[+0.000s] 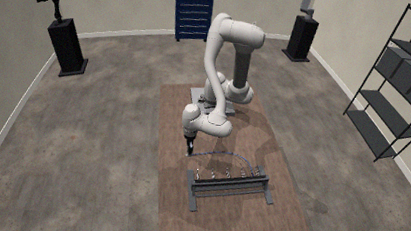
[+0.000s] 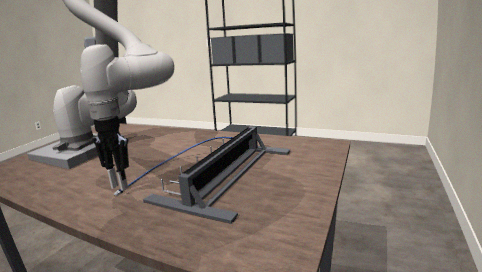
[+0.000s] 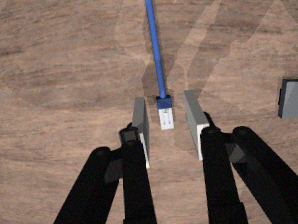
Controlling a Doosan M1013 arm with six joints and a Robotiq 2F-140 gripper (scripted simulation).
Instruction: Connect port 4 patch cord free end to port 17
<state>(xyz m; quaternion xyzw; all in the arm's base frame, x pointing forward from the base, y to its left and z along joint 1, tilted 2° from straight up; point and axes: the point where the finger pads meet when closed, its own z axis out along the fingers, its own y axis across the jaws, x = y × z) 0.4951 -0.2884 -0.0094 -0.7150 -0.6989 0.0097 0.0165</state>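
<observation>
My gripper is now 20 mm to the left of the plug and 40 mm above it.
</observation>
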